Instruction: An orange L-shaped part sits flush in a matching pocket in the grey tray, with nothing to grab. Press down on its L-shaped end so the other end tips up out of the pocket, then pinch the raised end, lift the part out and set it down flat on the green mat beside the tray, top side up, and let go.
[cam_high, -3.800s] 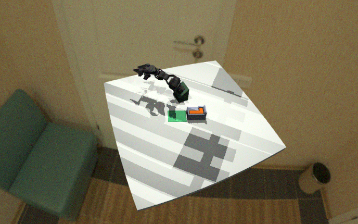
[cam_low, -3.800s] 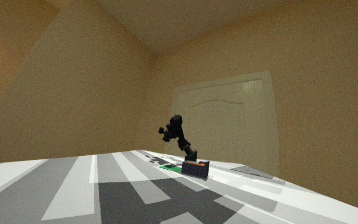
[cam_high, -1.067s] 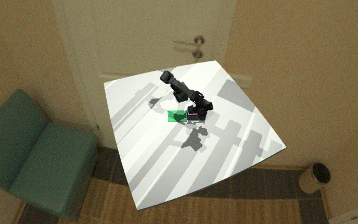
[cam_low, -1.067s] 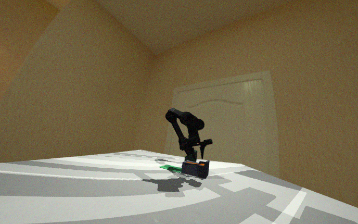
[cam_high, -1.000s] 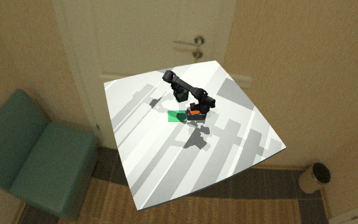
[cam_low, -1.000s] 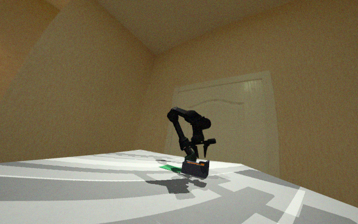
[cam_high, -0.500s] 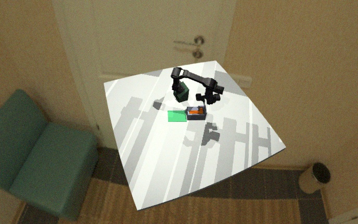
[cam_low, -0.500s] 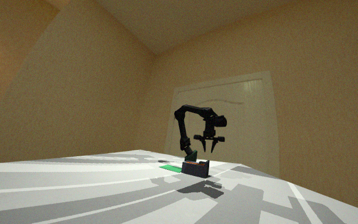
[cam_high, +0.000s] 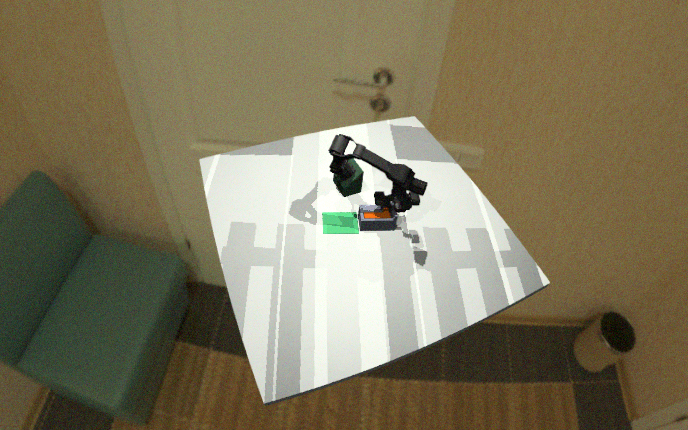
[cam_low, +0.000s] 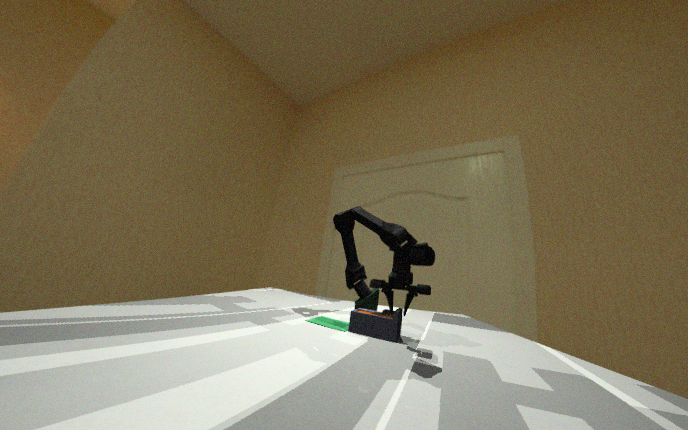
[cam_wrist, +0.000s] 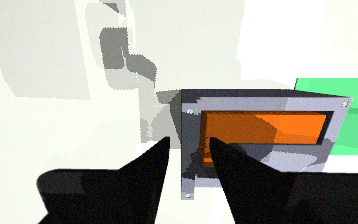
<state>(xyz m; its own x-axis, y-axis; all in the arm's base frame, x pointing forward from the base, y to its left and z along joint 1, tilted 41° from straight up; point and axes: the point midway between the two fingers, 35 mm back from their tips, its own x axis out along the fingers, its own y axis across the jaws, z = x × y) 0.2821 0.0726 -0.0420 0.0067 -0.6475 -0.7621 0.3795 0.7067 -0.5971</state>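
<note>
The orange L-shaped part lies 50 mm to the right of my gripper tip, 30 mm behind it and 20 mm below it. The rest, counted from my gripper tip: grey tray 90 mm below, 60 mm to the right, 30 mm behind; green mat 200 mm to the right, 90 mm below, 90 mm behind.
</note>
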